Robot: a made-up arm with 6 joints. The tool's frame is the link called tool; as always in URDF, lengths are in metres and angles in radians. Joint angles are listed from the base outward. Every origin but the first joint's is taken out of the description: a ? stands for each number. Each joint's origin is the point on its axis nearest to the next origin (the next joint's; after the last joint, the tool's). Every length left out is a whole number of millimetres.
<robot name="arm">
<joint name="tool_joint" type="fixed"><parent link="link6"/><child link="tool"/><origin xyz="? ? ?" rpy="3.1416 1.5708 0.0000"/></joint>
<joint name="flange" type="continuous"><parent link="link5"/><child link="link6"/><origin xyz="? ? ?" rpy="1.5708 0.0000 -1.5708"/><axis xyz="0 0 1"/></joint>
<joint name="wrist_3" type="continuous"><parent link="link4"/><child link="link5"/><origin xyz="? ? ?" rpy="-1.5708 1.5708 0.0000"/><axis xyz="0 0 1"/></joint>
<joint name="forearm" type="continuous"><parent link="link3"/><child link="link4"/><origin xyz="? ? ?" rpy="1.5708 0.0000 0.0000"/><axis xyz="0 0 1"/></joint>
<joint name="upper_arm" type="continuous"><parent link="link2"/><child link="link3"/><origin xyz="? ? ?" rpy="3.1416 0.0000 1.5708"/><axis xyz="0 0 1"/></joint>
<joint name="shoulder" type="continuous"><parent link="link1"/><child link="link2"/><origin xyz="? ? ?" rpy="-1.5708 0.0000 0.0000"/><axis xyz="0 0 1"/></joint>
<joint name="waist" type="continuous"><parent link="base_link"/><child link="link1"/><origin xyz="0.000 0.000 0.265"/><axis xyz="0 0 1"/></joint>
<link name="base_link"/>
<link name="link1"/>
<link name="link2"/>
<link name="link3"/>
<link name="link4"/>
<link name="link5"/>
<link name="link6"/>
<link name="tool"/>
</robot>
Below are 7 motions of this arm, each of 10 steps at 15 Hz.
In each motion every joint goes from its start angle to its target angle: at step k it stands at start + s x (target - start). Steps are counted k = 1, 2, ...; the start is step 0. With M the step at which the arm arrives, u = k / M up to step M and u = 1 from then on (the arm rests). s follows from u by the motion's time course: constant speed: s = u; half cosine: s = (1 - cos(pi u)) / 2; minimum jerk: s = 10 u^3 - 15 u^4 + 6 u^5.
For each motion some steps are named. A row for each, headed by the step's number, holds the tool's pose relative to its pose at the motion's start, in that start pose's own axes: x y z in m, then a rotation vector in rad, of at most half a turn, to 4 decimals.
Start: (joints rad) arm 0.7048 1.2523 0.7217 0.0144 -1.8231 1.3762
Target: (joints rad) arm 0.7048 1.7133 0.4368 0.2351 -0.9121 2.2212
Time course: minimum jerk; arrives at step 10
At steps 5, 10:
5: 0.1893 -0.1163 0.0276 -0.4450 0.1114 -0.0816
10: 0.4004 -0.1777 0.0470 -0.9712 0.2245 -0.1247

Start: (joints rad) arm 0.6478 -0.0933 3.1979 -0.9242 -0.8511 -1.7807
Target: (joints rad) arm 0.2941 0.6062 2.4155 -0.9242 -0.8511 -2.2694
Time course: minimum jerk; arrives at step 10
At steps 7, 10:
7: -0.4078 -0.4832 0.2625 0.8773 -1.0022 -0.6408
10: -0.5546 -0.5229 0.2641 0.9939 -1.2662 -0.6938

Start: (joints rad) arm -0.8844 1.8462 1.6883 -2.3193 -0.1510 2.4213
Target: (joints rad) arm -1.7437 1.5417 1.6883 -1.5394 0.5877 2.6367
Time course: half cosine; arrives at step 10
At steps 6, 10:
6: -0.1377 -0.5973 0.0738 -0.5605 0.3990 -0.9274
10: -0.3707 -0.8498 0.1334 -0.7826 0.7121 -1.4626

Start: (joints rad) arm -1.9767 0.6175 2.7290 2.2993 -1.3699 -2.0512
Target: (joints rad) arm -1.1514 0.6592 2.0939 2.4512 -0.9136 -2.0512
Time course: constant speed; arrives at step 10
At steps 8, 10:
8: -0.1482 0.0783 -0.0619 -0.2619 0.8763 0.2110
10: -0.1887 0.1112 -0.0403 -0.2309 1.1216 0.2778

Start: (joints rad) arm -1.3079 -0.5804 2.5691 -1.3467 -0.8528 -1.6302
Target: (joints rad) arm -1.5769 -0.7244 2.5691 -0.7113 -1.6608 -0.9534
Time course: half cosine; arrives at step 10
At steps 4, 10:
4: 0.0343 0.0150 -0.0545 -0.4151 -0.1198 -0.3591
10: 0.1063 0.0178 -0.1883 -1.0648 -0.2495 -1.0888

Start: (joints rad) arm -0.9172 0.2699 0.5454 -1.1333 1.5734 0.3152
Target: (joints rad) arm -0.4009 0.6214 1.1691 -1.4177 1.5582 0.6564
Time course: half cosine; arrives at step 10
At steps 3, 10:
3: -0.0714 0.0398 -0.0370 0.0215 0.1006 -0.0595
10: -0.3947 0.1947 -0.0463 0.0684 0.5704 -0.2411

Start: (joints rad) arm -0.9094 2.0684 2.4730 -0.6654 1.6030 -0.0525
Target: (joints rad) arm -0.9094 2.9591 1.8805 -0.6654 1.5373 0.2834
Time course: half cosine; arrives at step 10
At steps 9, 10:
9: -0.2676 -0.1846 0.9316 -1.1846 1.2264 0.1373
10: -0.2624 -0.1798 0.9573 -1.2123 1.2584 0.1453

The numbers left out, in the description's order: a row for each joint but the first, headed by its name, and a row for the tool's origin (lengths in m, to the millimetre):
tool: 0.000 0.000 0.000
flange: 0.000 0.000 0.000
wrist_3: 0.000 0.201 0.000
forearm: 0.000 0.381 0.000
upper_arm: 0.000 -0.555 0.000
shoulder: 0.000 0.000 0.000

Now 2 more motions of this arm.
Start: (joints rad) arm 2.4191 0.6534 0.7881 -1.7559 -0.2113 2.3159
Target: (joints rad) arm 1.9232 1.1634 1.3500 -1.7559 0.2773 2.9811
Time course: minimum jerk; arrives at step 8
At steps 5, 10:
5: 0.0070 -0.1931 -0.2981 -0.5212 0.5306 -0.4744
10: -0.0423 -0.2650 -0.4136 -0.6880 0.7925 -0.5963

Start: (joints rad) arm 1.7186 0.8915 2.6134 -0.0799 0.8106 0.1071
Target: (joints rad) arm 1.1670 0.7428 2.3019 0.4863 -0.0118 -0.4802
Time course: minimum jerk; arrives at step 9
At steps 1, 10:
1: 0.0025 -0.0025 0.0008 -0.0015 0.0104 0.0109
10: 0.2382 -0.0915 0.0812 -0.5006 0.9297 0.3330

